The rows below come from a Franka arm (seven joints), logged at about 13 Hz.
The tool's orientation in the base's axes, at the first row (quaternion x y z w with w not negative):
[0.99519 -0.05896 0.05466 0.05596]
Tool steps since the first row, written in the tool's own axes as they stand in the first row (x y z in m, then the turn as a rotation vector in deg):
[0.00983 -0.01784 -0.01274 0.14 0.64 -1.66]
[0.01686 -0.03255 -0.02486 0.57 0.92 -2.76]
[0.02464 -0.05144 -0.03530 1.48 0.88 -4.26]
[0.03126 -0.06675 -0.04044 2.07 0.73 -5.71]
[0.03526 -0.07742 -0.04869 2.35 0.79 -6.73]
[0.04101 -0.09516 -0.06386 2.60 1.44 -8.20]
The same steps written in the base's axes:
[0.01060 0.01801 0.01185 -0.11 -0.45 1.72]
[0.01812 0.03317 0.02309 0.17 -0.65 2.89]
[0.02707 0.05218 0.03231 0.92 -0.53 4.47]
[0.03496 0.06716 0.03655 1.37 -0.28 5.96]
[0.03939 0.07821 0.04404 1.53 -0.25 7.00]
[0.04570 0.09687 0.05782 1.55 -0.74 8.55]

